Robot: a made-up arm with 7 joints. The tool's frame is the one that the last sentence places.
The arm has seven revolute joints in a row. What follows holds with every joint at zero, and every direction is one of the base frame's.
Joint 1 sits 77.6 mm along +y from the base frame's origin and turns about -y.
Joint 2 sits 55.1 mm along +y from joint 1 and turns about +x.
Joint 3 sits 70.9 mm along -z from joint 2 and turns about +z.
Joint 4 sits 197.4 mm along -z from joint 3 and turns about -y.
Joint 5 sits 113.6 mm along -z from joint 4 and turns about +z.
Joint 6 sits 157.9 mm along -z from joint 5 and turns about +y.
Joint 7 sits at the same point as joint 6 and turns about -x.
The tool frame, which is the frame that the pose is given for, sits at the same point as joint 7; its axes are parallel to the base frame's.
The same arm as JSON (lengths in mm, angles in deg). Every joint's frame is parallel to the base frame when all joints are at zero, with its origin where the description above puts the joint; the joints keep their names.
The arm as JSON. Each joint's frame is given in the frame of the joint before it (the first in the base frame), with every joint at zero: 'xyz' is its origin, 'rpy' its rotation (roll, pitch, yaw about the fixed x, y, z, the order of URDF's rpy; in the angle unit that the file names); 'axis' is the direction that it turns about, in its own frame. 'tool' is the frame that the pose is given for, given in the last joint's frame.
{"units": {"length": "mm", "angle": "deg"}, "joints": [
  {"name": "joint 1", "type": "revolute", "origin": {"xyz": [0.0, 77.6, 0.0], "rpy": [0.0, 0.0, 0.0]}, "axis": [0.0, -1.0, 0.0]},
  {"name": "joint 2", "type": "revolute", "origin": {"xyz": [0.0, 55.1, 0.0], "rpy": [0.0, 0.0, 0.0]}, "axis": [1.0, 0.0, 0.0]},
  {"name": "joint 3", "type": "revolute", "origin": {"xyz": [0.0, 0.0, -70.9], "rpy": [0.0, 0.0, 0.0]}, "axis": [0.0, 0.0, 1.0]},
  {"name": "joint 4", "type": "revolute", "origin": {"xyz": [0.0, 0.0, -197.4], "rpy": [0.0, 0.0, 0.0]}, "axis": [0.0, -1.0, 0.0]},
  {"name": "joint 5", "type": "revolute", "origin": {"xyz": [0.0, 0.0, -113.6], "rpy": [0.0, 0.0, 0.0]}, "axis": [0.0, 0.0, 1.0]},
  {"name": "joint 6", "type": "revolute", "origin": {"xyz": [0.0, 0.0, -157.9], "rpy": [0.0, 0.0, 0.0]}, "axis": [0.0, 1.0, 0.0]},
  {"name": "joint 7", "type": "revolute", "origin": {"xyz": [0.0, 0.0, 0.0], "rpy": [0.0, 0.0, 0.0]}, "axis": [-1.0, 0.0, 0.0]}
], "tool": {"origin": {"xyz": [0.0, 0.0, 0.0], "rpy": [0.0, 0.0, 0.0]}}}

